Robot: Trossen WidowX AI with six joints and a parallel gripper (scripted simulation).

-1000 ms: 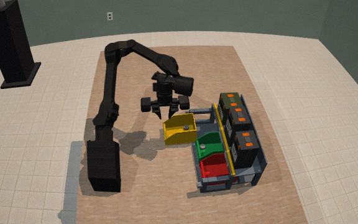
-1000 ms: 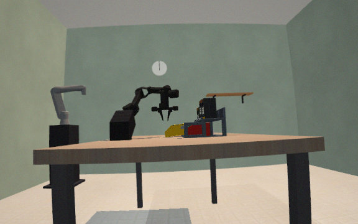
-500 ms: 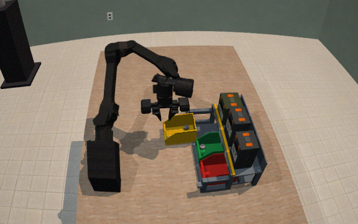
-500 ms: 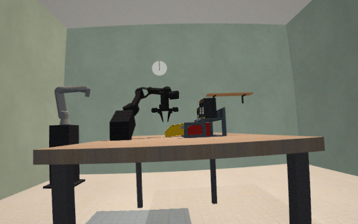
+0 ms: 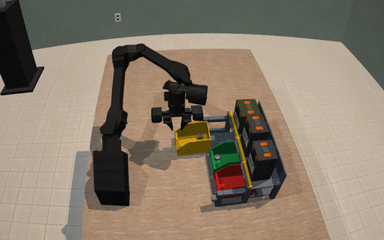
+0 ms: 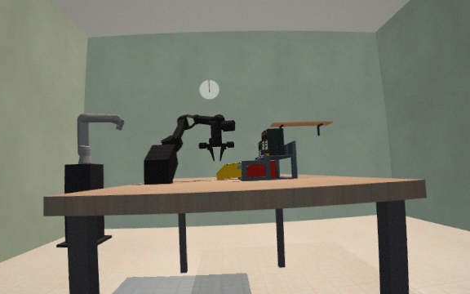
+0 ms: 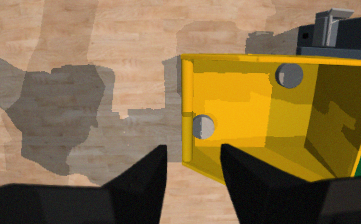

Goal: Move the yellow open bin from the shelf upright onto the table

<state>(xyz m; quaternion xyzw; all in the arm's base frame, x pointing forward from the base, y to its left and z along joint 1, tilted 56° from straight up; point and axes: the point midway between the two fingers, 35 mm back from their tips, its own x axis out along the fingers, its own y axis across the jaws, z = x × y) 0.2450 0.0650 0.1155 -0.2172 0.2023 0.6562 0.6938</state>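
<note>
The yellow bin is 9 cm below my hand and 6 cm ahead of it. From my hand the other things lie so: red bin (22 cm to the right, 19 cm ahead, 9 cm below); then yellow rail (23 cm ahead, 11 cm to the right, 3 cm below); then green bin (19 cm ahead, 11 cm to the right, 9 cm below).
</note>
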